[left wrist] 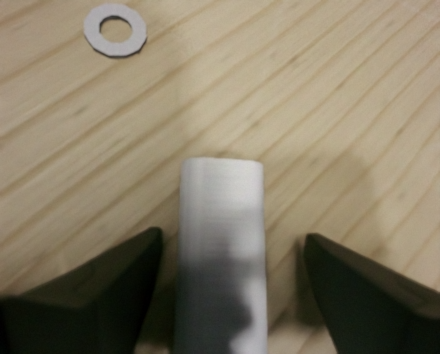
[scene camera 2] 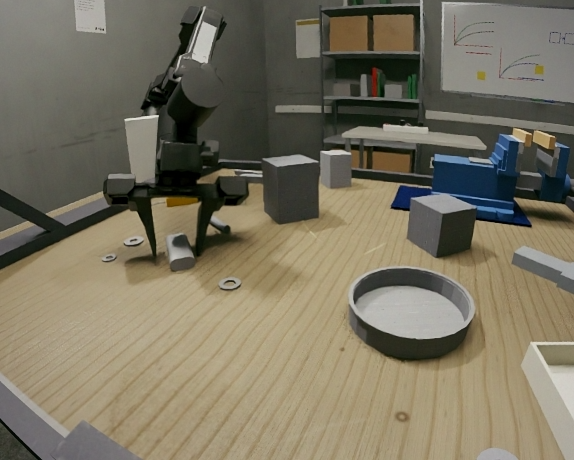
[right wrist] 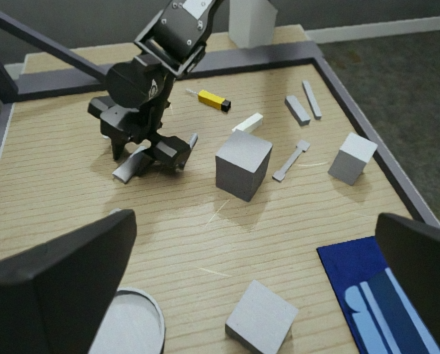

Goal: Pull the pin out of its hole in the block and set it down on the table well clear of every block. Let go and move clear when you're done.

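Frame: origin at the left arm's base, x ahead, y left, z up, level; millimetres.
Seen in the pictures: left gripper, fingertip midpoint: (left wrist: pixel 233 241) (scene camera 2: pixel 176 256) (right wrist: pixel 127 167); right gripper, fingertip midpoint: (right wrist: pixel 255 222); left arm's base, origin of the base link: (scene camera 2: pixel 150 128).
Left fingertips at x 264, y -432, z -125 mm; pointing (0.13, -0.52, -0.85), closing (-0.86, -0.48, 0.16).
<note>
Pixels of each thing's top centre, then the offset from my left fingertips to it. "pt": a spot on its surface instead. Level surfaces: height alone.
- grey pin, middle of its top: (left wrist: pixel 227 276) (scene camera 2: pixel 178 244) (right wrist: pixel 132 161) dx -2, dy +12, dz +10 mm
- large grey block, middle of its top: (scene camera 2: pixel 289 160) (right wrist: pixel 244 149) dx +122, dy +177, dz +84 mm
- second block, middle of its top: (scene camera 2: pixel 444 202) (right wrist: pixel 262 316) dx +340, dy +75, dz +54 mm
- small block, middle of its top: (right wrist: pixel 358 147) (scene camera 2: pixel 335 152) dx +193, dy +363, dz +64 mm
- thin grey rod, middle of its top: (scene camera 2: pixel 215 218) (right wrist: pixel 188 147) dx +12, dy +120, dz +6 mm
- washer, middle of its top: (left wrist: pixel 115 29) (scene camera 2: pixel 229 283) dx +85, dy -48, dz -3 mm
- round dish, middle of its top: (scene camera 2: pixel 412 296) (right wrist: pixel 118 333) dx +269, dy -93, dz +17 mm
- white tray, surface spot: (scene camera 2: pixel 537 375) pt dx +355, dy -185, dz +7 mm
- blue mat, its level: dz -1 mm
The grey pin (scene camera 2: pixel 180 261) (left wrist: pixel 222 200) (right wrist: pixel 122 172) lies on its side on the table, out of any block. My left gripper (scene camera 2: pixel 176 253) (left wrist: pixel 233 241) (right wrist: pixel 127 167) is open and low over the table, one finger on each side of the pin, with gaps beside it in the left wrist view. A large grey block (scene camera 2: pixel 291 192) (right wrist: pixel 242 167) stands apart from the pin; a second block (scene camera 2: pixel 440 225) (right wrist: pixel 262 317) and a small block (scene camera 2: pixel 336 169) (right wrist: pixel 352 157) are farther off. No hole shows in them. My right gripper (right wrist: pixel 255 222) is open and empty.
A thin grey rod (scene camera 2: pixel 221 225) (right wrist: pixel 192 142) lies behind my left gripper. A washer (scene camera 2: pixel 222 284) (left wrist: pixel 92 30) lies near the pin. A round dish (scene camera 2: pixel 410 350), a white tray (scene camera 2: pixel 537 375) and a blue vise (scene camera 2: pixel 472 177) on a blue mat (scene camera 2: pixel 405 199) (right wrist: pixel 345 255) stand farther away.
</note>
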